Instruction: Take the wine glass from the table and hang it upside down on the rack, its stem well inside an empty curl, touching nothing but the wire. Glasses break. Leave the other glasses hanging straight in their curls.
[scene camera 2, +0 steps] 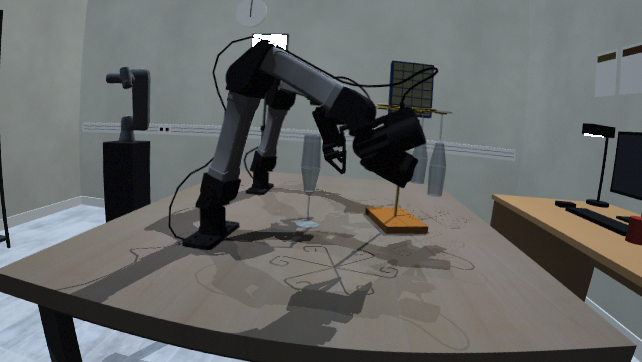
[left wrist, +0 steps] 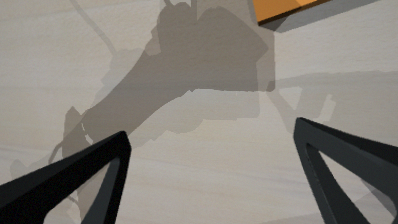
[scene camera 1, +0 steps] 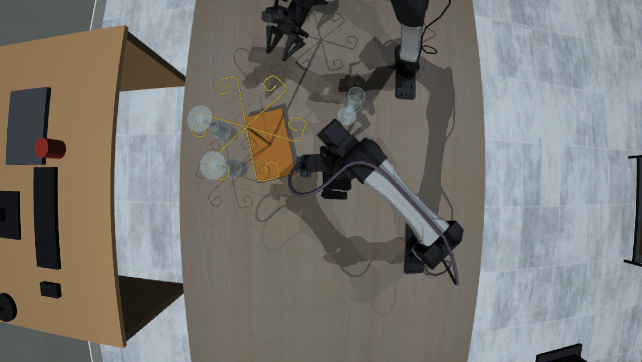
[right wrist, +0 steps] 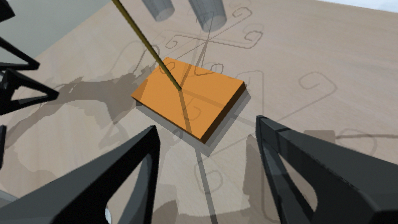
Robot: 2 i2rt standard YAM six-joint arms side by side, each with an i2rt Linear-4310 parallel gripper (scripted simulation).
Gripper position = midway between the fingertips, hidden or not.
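Note:
There's my left gripper (scene camera 2: 343, 167), which you'd also find in the left wrist view (left wrist: 208, 133). My right gripper (scene camera 1: 275, 57) shows too in scene camera 2 (scene camera 2: 400, 172) and in the right wrist view (right wrist: 206, 129). I can see a wine glass (scene camera 2: 311, 157), a yellow wire rack (scene camera 2: 398, 221), then a wine glass (scene camera 1: 213, 165) and also a wine glass (scene camera 1: 200, 118).

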